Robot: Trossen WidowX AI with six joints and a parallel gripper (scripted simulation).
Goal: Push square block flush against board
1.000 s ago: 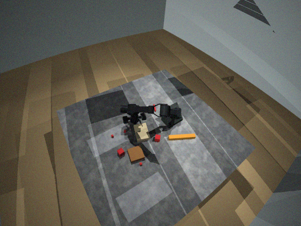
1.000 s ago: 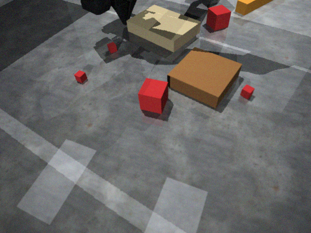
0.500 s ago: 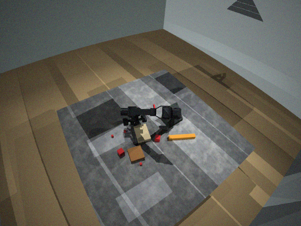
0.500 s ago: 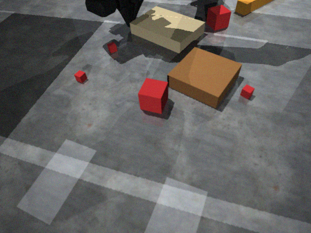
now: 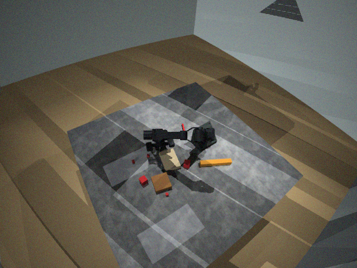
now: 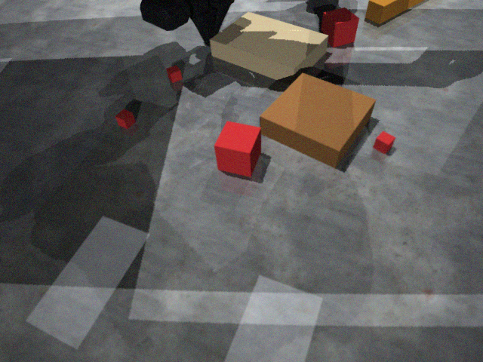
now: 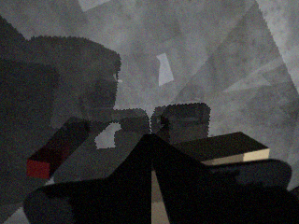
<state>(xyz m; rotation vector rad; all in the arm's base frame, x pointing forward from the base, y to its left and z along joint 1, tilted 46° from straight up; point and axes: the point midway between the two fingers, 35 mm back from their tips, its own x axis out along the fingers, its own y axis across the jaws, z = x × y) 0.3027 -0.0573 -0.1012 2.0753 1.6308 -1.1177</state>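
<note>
Right now the cream rectangular board is 10 mm behind my gripper tip, 100 mm to the left of it and 10 mm above it. Also, from my gripper tip: red stick 280 mm behind, 80 mm to the right; then long orange bar 250 mm behind, 310 mm to the left, 10 mm above; then brown square block 130 mm ahead, 200 mm to the left, 10 mm above.
</note>
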